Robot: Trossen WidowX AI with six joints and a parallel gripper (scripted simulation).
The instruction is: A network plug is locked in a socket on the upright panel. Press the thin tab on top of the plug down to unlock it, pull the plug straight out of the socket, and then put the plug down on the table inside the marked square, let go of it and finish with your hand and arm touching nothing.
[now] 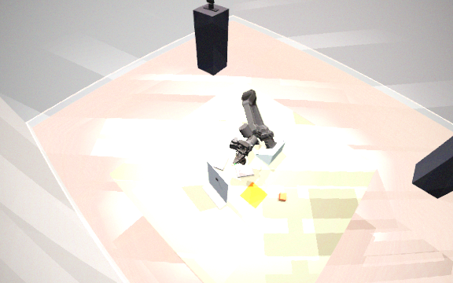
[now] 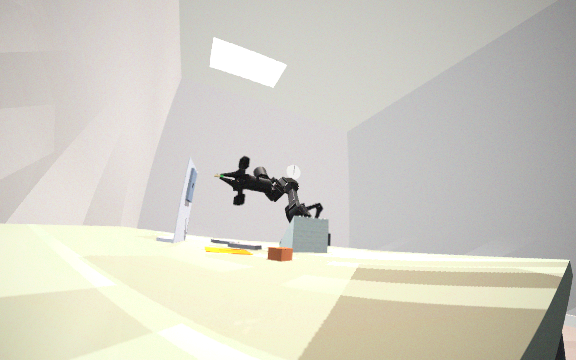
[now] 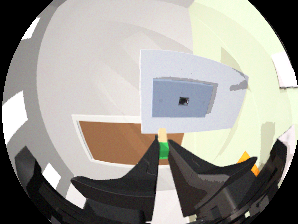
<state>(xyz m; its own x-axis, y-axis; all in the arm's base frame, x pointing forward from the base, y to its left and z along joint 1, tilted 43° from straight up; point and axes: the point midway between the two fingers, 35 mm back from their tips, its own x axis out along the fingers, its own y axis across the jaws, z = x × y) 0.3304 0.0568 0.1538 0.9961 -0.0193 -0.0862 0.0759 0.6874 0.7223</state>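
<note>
Now: the orange marked square 250 mm below my gripper tip, 150 mm to the left of it and 30 mm behind it. Also, from my gripper tip: network plug (right at my gripper tip); grey panel (120 mm below, 110 mm ahead, 30 mm to the right).
</note>
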